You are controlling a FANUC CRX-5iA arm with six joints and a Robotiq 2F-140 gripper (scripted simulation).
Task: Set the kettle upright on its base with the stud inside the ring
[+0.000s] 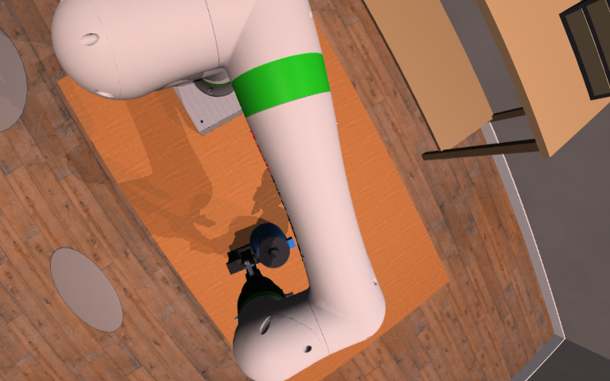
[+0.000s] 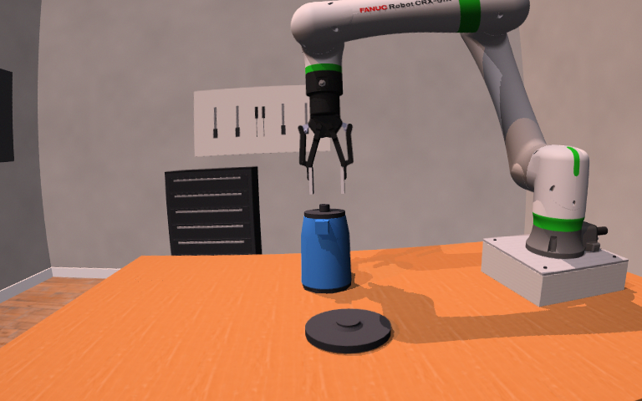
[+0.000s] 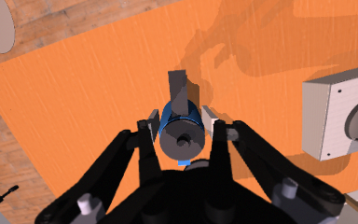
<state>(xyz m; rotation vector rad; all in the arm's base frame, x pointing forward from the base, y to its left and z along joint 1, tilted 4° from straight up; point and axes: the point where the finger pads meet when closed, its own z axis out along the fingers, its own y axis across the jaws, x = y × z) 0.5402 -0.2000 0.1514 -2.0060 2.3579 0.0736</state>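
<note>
Now: hand 150 mm above the blue kettle, 30 mm to the right of it and 10 mm short of it. Round my hand: dark round base: 330 mm to the left, 230 mm below, 10 mm behind.
</note>
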